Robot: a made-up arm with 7 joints.
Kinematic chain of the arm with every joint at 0, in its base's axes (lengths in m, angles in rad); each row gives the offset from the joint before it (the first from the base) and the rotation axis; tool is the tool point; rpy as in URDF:
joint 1: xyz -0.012 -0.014 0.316 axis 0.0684 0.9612 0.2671
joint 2: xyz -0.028 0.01 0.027 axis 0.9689 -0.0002 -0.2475
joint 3: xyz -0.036 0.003 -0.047 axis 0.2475 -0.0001 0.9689
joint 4: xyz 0.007 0.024 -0.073 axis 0.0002 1 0
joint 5: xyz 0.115 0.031 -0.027 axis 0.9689 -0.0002 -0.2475
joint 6: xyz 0.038 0.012 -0.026 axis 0.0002 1 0
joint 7: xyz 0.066 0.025 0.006 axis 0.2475 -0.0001 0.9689
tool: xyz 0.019 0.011 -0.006 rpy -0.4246 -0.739 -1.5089
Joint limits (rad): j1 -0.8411..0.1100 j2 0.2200..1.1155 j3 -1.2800..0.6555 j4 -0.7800..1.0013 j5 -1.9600..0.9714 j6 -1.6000..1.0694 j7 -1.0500..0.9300
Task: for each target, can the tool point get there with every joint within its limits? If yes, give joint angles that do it. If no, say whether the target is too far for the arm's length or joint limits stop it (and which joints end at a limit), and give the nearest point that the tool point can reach.
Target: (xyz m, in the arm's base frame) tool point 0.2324 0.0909 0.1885
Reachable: yes | joints -0.5604 0.9459 -0.8423 0.4356 -0.8979 -0.4554 -0.1578
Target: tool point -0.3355 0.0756 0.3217
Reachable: no: joint limits stop it (at a limit: joint 1, joint 2, joint 3, joint 4, joint 6) | nearest point -0.1301 0.0658 0.4140 | short by 0.225 m
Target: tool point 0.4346 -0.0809 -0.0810
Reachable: no: too far | nearest point 0.2363 -0.0454 0.0731 | short by 0.254 m
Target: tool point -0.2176 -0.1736 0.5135
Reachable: no: joint limits stop it (at a limit: joint 1, joint 2, joint 3, joint 4, joint 5) | nearest point -0.0538 -0.1338 0.3872 | short by 0.211 m
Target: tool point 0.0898 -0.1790 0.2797
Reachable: yes | joints -0.3940 0.3625 -0.9222 -0.6215 -1.4191 0.4519 -0.6440
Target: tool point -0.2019 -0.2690 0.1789
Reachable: no: joint limits stop it (at a limit: joint 1, joint 2, joint 3, joint 5, joint 6) | nearest point -0.0886 -0.2068 0.1539 | short by 0.132 m
